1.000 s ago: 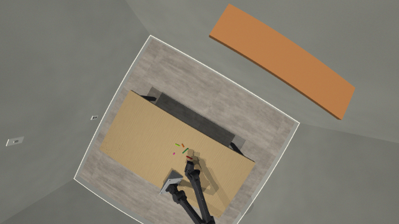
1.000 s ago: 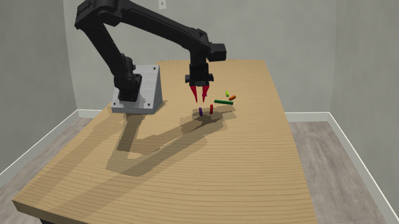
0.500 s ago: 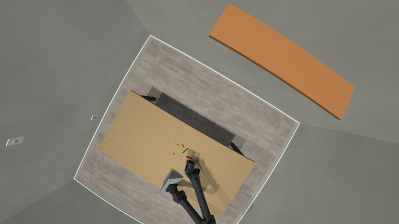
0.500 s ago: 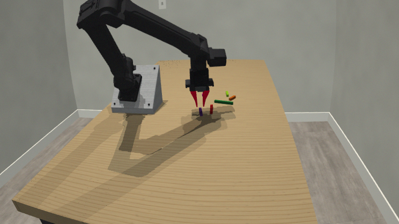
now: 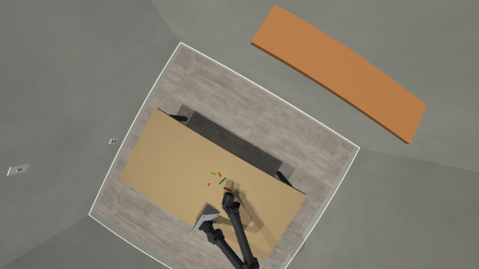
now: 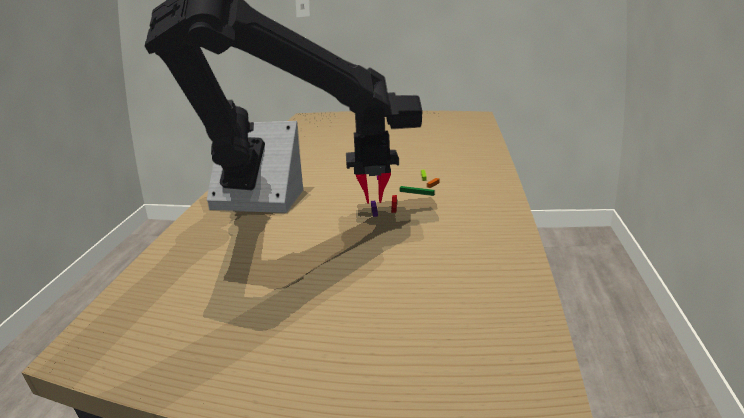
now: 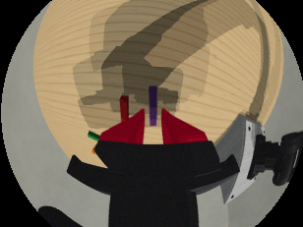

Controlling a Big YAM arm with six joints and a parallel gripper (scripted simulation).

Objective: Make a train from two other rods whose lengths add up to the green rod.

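My gripper is now 20 mm above the purple rod. Also, from my hand: red rod 40 mm ahead, 30 mm to the left, 20 mm below; then magenta rod 190 mm to the left, 20 mm below, 20 mm behind; then green rod 110 mm to the left, 80 mm ahead, 20 mm below.
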